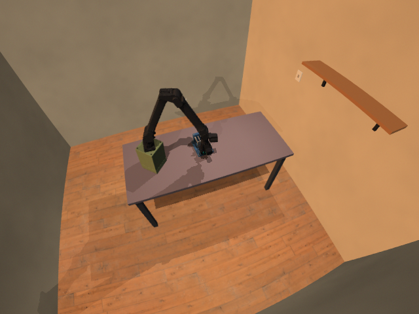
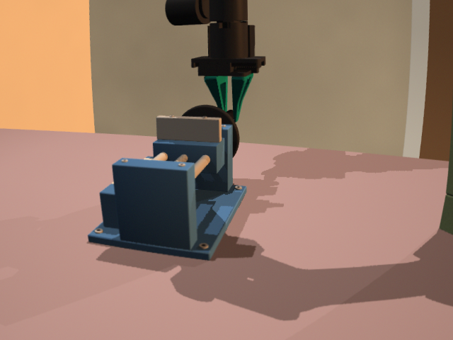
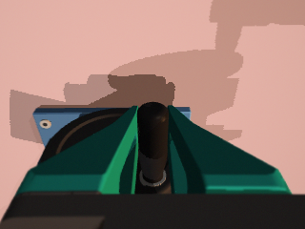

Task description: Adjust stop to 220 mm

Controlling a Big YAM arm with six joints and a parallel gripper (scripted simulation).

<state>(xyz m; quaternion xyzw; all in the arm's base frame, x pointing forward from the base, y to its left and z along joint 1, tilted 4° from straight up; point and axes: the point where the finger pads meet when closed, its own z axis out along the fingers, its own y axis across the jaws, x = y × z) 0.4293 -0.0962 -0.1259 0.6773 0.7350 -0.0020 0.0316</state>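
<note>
Right now my hand is 130 mm to the right of the grey stop plate, 30 mm short of it and 10 mm above it. Round my hand: black crank handle (10 mm to the left).
</note>
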